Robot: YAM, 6 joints.
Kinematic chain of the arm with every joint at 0, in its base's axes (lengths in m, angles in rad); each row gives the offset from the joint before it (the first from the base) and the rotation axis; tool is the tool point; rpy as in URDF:
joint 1: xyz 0 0 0.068 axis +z
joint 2: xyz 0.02 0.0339 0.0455 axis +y
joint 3: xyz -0.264 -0.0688 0 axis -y
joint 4: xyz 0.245 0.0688 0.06 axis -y
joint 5: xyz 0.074 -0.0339 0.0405 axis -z
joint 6: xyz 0.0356 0 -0.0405 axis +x
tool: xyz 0 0 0 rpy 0 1.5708 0
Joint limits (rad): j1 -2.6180..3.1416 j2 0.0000..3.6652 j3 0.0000..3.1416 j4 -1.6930..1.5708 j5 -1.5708..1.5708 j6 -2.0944..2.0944
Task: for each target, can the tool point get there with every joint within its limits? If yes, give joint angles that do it. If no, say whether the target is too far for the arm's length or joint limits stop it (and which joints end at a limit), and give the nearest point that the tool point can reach.
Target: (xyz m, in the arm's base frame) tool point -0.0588 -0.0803 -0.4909
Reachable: no: joint limits stop it (at a limit: joint 2) | nearest point -0.0825 -0.1127 -0.3636 | short by 0.134 m
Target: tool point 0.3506 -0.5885 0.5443
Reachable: no: too far | nearest point 0.2791 -0.4684 0.4538 | short by 0.167 m
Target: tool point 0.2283 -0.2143 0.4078
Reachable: yes | joints -0.7179 1.3333 1.1157 0.5193 0.3208 0.3568
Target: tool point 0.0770 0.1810 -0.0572
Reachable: yes | joints 1.3417 2.5426 0.7607 -0.4421 1.2603 0.6320
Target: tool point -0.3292 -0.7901 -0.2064
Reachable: no: too far | nearest point -0.2325 -0.5580 -0.1102 | short by 0.269 m
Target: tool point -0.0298 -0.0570 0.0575
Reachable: yes | joints -1.6253 2.2529 0.3194 -1.0993 0.8443 1.4157
